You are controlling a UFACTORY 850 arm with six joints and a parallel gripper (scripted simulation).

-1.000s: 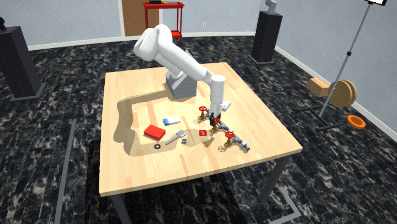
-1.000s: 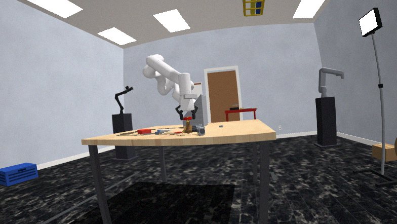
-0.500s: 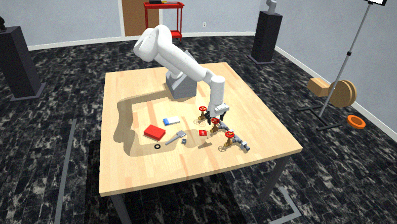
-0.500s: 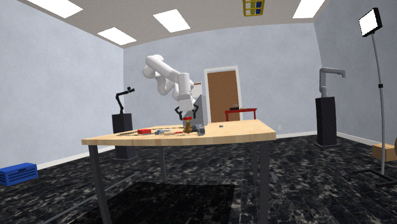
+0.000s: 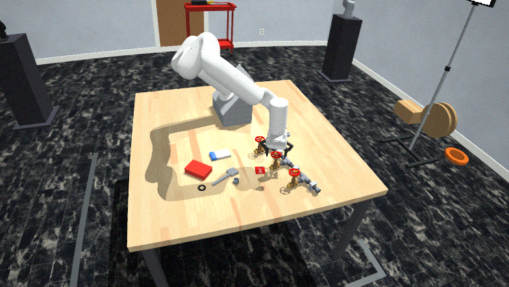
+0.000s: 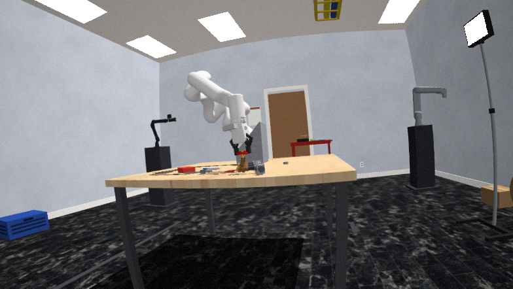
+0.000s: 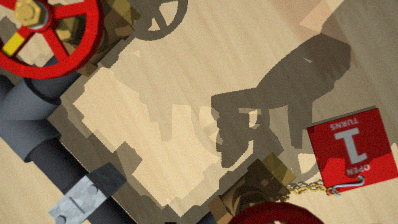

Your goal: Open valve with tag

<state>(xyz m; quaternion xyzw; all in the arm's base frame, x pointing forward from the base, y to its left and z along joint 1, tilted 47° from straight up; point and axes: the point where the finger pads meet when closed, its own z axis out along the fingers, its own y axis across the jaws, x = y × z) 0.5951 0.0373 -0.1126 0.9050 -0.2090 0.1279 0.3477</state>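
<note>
The red tag is 1 cm behind my hand, 8 cm to the right of it and 9 cm below it. Also, from my hand: grey cylinder 5 cm ahead, 22 cm to the right, 9 cm below; then grey tool 26 cm to the right, 9 cm below; then white card 17 cm behind, 26 cm to the right, 9 cm below.
</note>
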